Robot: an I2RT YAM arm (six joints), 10 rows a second.
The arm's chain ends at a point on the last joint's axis. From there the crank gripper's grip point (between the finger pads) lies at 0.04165 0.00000 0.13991 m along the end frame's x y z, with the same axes.
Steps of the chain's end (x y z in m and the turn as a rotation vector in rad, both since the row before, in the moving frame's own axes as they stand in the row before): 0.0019, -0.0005, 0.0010, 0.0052, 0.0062, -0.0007; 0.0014, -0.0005, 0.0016, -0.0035, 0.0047, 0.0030; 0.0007, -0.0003, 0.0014, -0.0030, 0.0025, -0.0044; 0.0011, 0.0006, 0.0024, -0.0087, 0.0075, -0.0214; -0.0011, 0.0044, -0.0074, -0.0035, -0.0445, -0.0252; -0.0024, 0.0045, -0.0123, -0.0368, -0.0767, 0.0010; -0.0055, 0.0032, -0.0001, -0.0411, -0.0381, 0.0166
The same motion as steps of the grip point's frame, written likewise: 0.0028, -0.0013, 0.0007, 0.0052, 0.0062, -0.0007; 0.0021, 0.0001, 0.0014, -0.0035, 0.0047, 0.0030; 0.0011, -0.0001, 0.0013, -0.0030, 0.0025, -0.0044; 0.0022, 0.0009, 0.0021, -0.0087, 0.0075, -0.0214; -0.0074, 0.0039, -0.0057, -0.0035, -0.0445, -0.0252; -0.0132, 0.0097, -0.0096, -0.0368, -0.0767, 0.0010; -0.0109, 0.0096, 0.0013, -0.0411, -0.0381, 0.0166
